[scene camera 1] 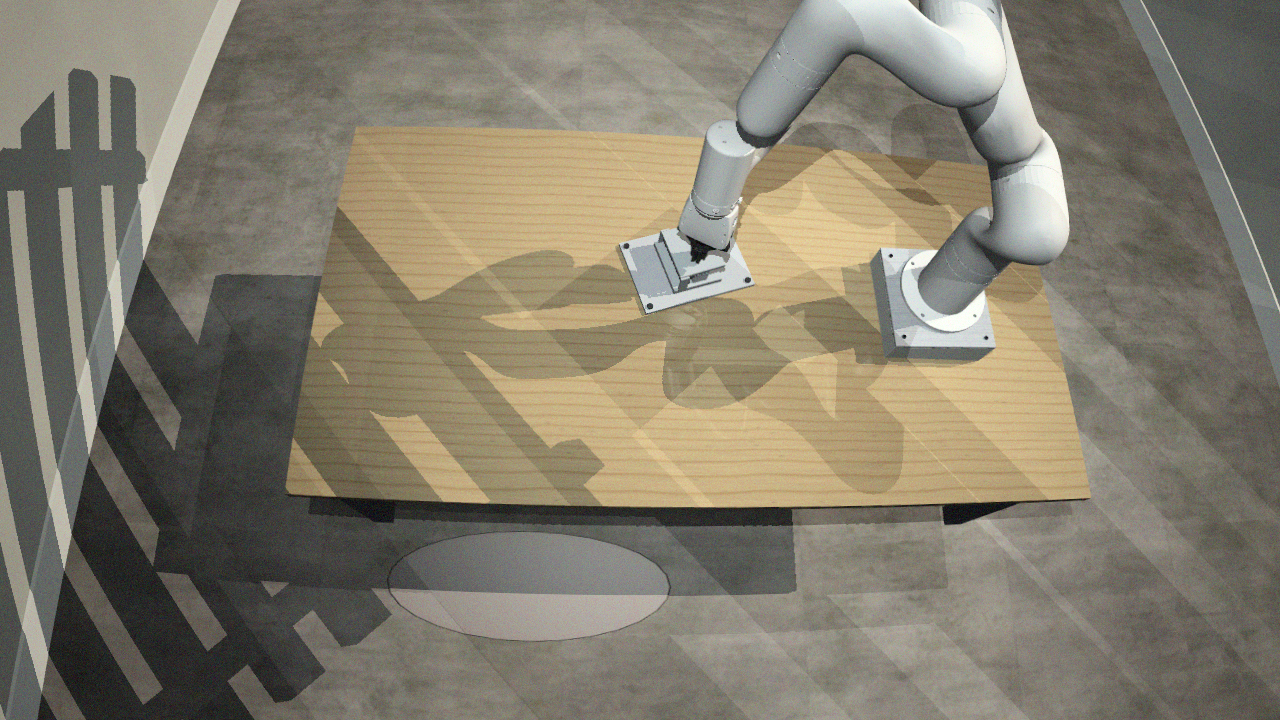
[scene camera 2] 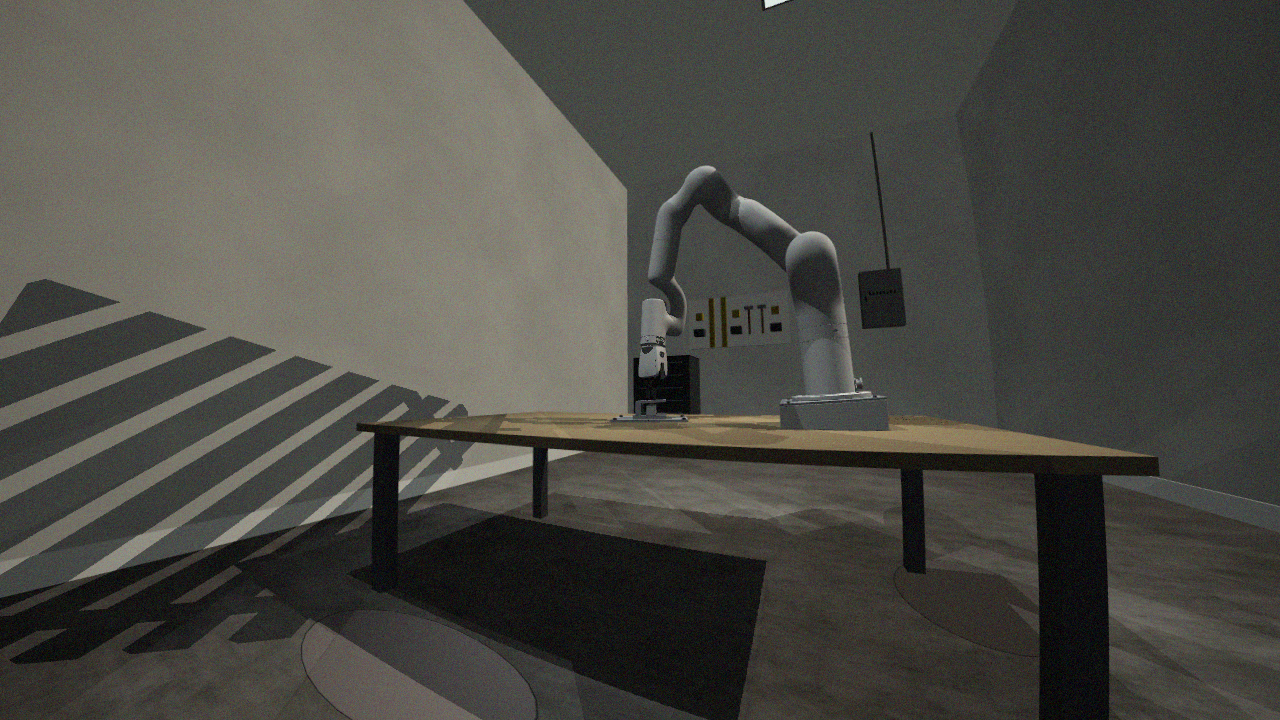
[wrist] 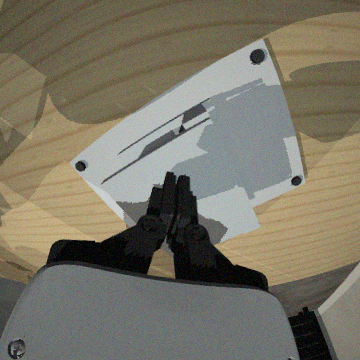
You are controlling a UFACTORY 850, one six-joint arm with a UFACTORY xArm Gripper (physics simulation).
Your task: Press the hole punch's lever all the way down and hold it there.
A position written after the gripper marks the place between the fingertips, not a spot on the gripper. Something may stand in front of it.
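There's a grey lever (scene camera 1: 678,245), and you get it in the wrist view as well (wrist: 223,208). The gripper (scene camera 1: 697,257) can be seen too, also in scene camera 2 (scene camera 2: 650,399) and in the wrist view (wrist: 172,188). And there's a grey base plate (wrist: 243,86).
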